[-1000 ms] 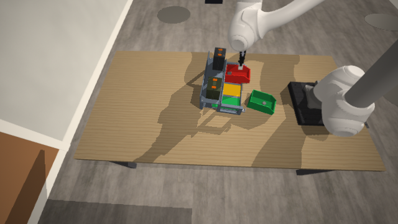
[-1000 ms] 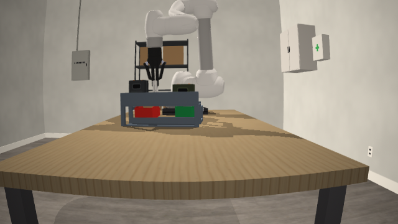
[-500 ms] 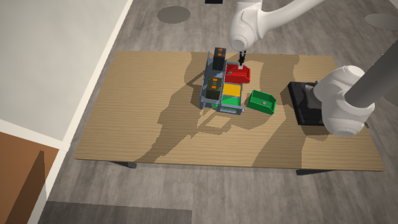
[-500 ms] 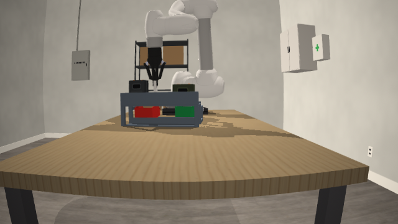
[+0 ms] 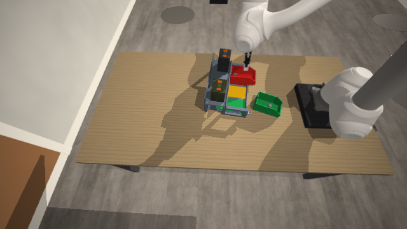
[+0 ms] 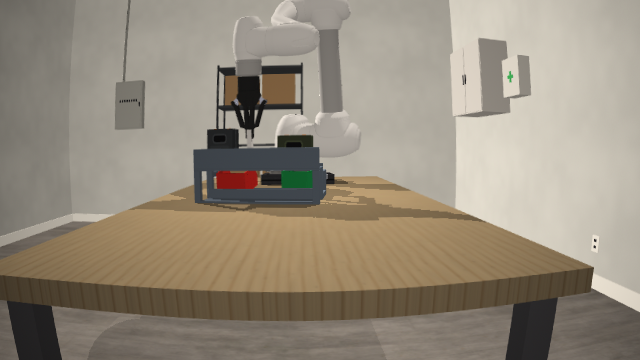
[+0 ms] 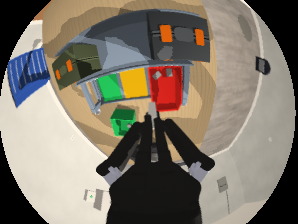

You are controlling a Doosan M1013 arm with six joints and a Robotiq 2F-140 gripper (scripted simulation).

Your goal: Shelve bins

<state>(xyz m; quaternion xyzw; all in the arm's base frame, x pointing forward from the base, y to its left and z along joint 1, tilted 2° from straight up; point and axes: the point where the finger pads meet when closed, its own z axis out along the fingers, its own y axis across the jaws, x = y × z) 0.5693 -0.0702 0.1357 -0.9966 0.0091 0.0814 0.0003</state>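
Now: hand 140 mm above the red bin, 50 mm to the left of it and 10 mm past it. The rest, counted from my hand: green bin 180 mm behind, 160 mm to the left, 160 mm below.
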